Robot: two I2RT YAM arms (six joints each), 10 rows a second.
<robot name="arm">
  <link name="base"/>
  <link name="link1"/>
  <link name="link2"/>
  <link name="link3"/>
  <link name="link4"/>
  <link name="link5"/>
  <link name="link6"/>
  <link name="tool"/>
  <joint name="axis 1" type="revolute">
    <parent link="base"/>
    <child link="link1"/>
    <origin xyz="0 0 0.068" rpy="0 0 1.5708"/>
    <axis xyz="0 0 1"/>
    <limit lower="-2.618" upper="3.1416"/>
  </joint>
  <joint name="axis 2" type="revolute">
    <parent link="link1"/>
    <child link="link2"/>
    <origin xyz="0.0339 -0.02 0.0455" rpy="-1.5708 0 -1.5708"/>
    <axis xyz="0 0 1"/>
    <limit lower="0" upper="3.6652"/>
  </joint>
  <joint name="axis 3" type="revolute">
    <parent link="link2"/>
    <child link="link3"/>
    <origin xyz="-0.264 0 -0.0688" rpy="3.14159 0 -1.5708"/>
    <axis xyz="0 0 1"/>
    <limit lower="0" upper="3.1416"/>
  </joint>
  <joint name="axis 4" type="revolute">
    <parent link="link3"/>
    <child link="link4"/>
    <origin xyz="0.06 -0.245 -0.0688" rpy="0 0 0"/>
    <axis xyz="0 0 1"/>
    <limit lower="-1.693" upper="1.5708"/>
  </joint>
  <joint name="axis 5" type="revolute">
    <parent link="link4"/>
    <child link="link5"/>
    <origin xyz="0.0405 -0.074 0.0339" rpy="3.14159 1.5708 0"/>
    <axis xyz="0 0 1"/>
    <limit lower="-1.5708" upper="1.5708"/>
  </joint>
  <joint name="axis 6" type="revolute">
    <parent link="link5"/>
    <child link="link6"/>
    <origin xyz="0 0.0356 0.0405" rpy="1.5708 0 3.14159"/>
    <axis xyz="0 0 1"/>
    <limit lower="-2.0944" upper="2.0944"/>
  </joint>
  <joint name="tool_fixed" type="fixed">
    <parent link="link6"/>
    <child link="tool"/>
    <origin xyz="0 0 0" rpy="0 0 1.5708"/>
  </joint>
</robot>
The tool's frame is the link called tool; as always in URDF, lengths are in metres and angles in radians.
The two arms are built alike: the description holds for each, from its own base.
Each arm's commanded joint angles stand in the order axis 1, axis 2, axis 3, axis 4, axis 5, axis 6.
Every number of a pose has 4 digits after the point.
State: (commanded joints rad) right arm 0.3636 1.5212 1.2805 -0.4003 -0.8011 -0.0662; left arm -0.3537 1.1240 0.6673 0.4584 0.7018 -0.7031
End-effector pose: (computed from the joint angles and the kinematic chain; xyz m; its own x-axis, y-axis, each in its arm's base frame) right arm 0.3071 0.1442 0.3180 -0.5057 -0.2417 -0.8282 -0.8207 0.4307 0.3755; left arm 0.2298 -0.1094 0.2976 -0.5614 -0.3191 -0.7636 0.6648 0.3755 -0.6457
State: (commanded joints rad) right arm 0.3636 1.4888 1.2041 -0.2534 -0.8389 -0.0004; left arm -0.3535 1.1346 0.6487 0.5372 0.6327 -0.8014
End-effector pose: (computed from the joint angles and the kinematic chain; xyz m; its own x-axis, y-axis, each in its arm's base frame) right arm 0.3031 0.1437 0.3153 -0.4787 -0.1824 -0.8588 -0.8349 0.3973 0.3809; left arm 0.2326 -0.1083 0.2967 -0.5650 -0.4090 -0.7166 0.6142 0.3714 -0.6963
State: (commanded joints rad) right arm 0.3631 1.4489 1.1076 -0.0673 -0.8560 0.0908; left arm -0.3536 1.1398 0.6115 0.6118 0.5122 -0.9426
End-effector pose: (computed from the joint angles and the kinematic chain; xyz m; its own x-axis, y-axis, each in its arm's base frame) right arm 0.2972 0.1417 0.3114 -0.4497 -0.1073 -0.8867 -0.8434 0.3779 0.3820; left arm 0.2343 -0.1051 0.2904 -0.5689 -0.5418 -0.6187 0.5100 0.3578 -0.7822
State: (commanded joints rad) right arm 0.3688 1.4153 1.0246 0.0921 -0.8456 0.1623; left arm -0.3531 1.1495 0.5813 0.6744 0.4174 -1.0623
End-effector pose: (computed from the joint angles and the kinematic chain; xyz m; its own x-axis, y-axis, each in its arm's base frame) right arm 0.2906 0.1409 0.3078 -0.4172 -0.0464 -0.9076 -0.8500 0.3732 0.3717; left arm 0.2359 -0.1023 0.2844 -0.5581 -0.6453 -0.5217 0.4249 0.3177 -0.8476
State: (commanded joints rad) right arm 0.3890 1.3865 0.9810 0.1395 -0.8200 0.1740; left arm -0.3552 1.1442 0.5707 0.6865 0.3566 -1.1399
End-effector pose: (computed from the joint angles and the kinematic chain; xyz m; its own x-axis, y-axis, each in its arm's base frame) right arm 0.2818 0.1436 0.3057 -0.3974 -0.0352 -0.9170 -0.8556 0.3755 0.3563; left arm 0.2355 -0.1006 0.2834 -0.5474 -0.7051 -0.4508 0.3680 0.2809 -0.8864
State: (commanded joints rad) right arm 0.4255 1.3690 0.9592 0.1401 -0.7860 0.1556; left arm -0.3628 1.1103 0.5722 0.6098 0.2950 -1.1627
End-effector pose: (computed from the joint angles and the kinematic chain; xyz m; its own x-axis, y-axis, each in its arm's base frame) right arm 0.2731 0.1514 0.3031 -0.3812 -0.0525 -0.9230 -0.8642 0.3748 0.3356; left arm 0.2315 -0.0990 0.2837 -0.5339 -0.7367 -0.4150 0.3038 0.2908 -0.9073
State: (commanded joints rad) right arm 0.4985 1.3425 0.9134 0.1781 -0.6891 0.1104; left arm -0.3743 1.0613 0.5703 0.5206 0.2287 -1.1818
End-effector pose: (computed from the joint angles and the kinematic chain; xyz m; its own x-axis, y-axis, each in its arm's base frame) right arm 0.2582 0.1663 0.2981 -0.3171 -0.0758 -0.9454 -0.8804 0.3942 0.2637; left arm 0.2244 -0.0968 0.2846 -0.5142 -0.7662 -0.3853 0.2405 0.3024 -0.9223
